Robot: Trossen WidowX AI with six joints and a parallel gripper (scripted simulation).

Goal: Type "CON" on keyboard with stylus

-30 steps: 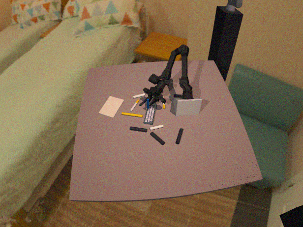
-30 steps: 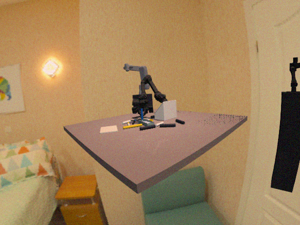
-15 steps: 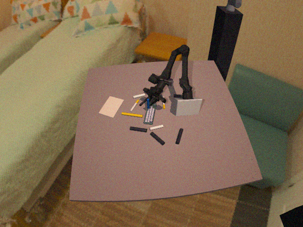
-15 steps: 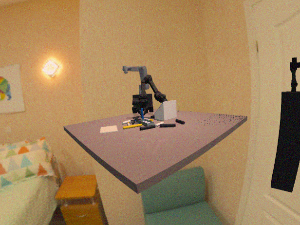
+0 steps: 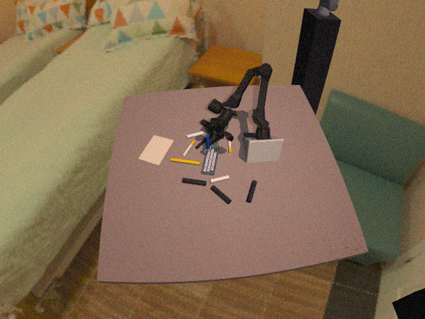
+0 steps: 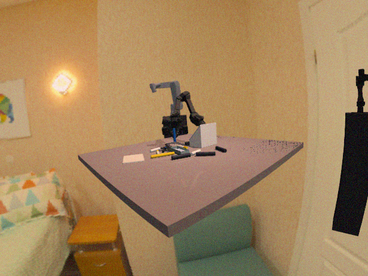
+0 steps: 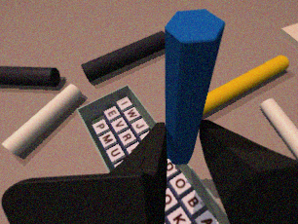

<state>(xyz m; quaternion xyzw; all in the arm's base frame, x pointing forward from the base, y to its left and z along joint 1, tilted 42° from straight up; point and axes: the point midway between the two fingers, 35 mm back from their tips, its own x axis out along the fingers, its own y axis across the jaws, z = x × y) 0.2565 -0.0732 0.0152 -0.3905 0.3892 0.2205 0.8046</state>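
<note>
Right now the yellow marker is 130 mm ahead of my gripper tip, 10 mm to the left of it and 100 mm below it. Round my gripper tip: blue stylus (20 mm below); then white card (280 mm ahead, 110 mm to the right, 100 mm below).
</note>
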